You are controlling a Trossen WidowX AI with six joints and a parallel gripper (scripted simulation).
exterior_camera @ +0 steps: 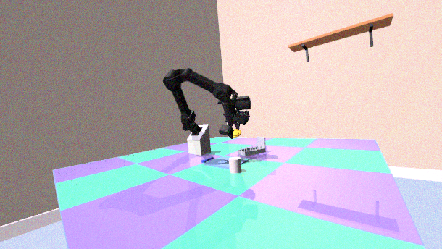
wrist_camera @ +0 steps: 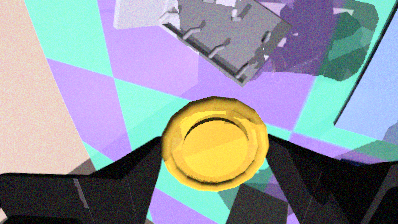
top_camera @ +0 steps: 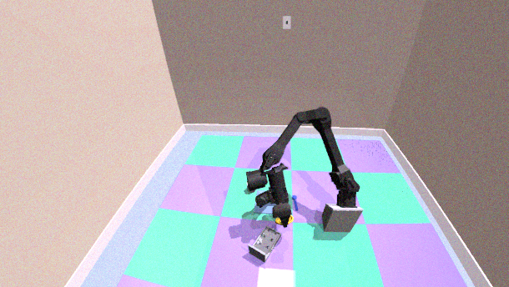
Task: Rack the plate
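Now: gripper tip 8 cm above the dish rack, 7 cm short of it and 5 cm to the right of it. Round my gripper tip: yellow plate (1 cm above); white cup (24 cm to the right, 16 cm ahead, 8 cm below); light blue mat (16 cm to the right, 10 cm below, 6 cm ahead).
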